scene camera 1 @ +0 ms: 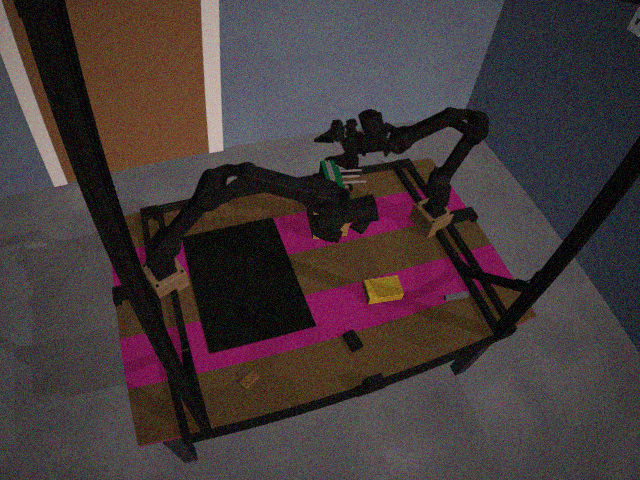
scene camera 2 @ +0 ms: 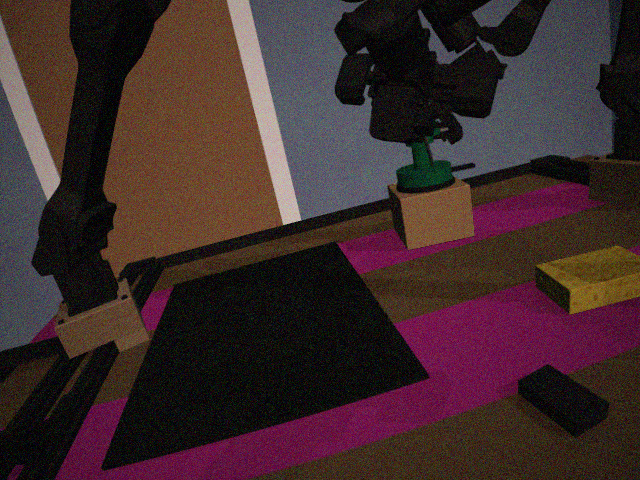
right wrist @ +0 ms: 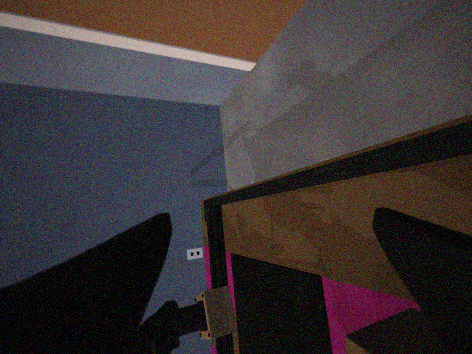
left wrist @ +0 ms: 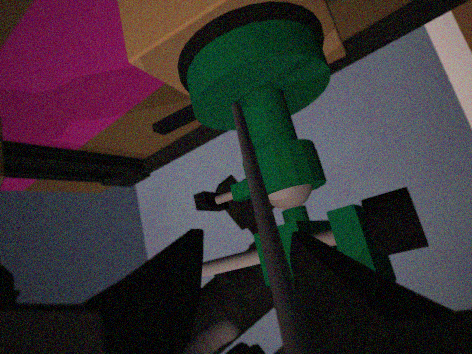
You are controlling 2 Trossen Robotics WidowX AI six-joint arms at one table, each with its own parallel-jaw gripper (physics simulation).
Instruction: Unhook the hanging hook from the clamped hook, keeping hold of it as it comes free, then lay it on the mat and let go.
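Where they show: left gripper, fingertip midpoint: [left wrist: 247, 242]; right gripper, fingertip midpoint: [scene camera 1: 319, 150] [right wrist: 270, 220] [left wrist: 349, 201]; left arm's base, link origin: [scene camera 1: 162, 268] [scene camera 2: 93, 300] [right wrist: 202, 315]; right arm's base, link origin: [scene camera 1: 434, 209] [scene camera 2: 635, 155].
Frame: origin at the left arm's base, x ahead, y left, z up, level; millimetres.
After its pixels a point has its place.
Observation:
My left gripper is shut at the green vise [left wrist: 270, 135] @[x 509, y -124, z 79 mm] [scene camera 2: 426, 174] @[x 491, y -148, z 46 mm] [scene camera 1: 329, 173] @[x 491, y -116, z 174 mm], apparently on the hanging hook [left wrist: 218, 334] @[x 452, y -209, z 157 mm]. A pale, blurred part of that hook shows low between the fingers in the left wrist view; the rest is hidden. The clamped hook is mostly hidden by the fingers, so whether the two hooks still touch cannot be told. The black mat [scene camera 1: 248, 286] @[x 184, y -157, z -61 mm] [scene camera 2: 268, 356] @[x 159, y -224, z -61 mm] [right wrist: 277, 300] @[x 275, y -8, z -61 mm] lies flat, left of the vise in both scene views. My right gripper [right wrist: 270, 220] @[x 589, y 28, z 111 mm] is open and empty, raised beyond the table's far edge.
The vise stands on a wooden block [scene camera 2: 439, 217] @[x 493, y -162, z -22 mm]. A thin dark rod [left wrist: 260, 200] @[x 464, y -178, z 125 mm] crosses in front of it. A yellow block [scene camera 1: 383, 289] @[x 472, y -408, z -37 mm] [scene camera 2: 594, 279] @[x 451, y -415, z -37 mm] and a small black block [scene camera 1: 353, 340] @[x 300, y -467, z -53 mm] [scene camera 2: 563, 400] @[x 294, y -470, z -52 mm] lie right of the mat. Black frame posts rise at the table's sides.

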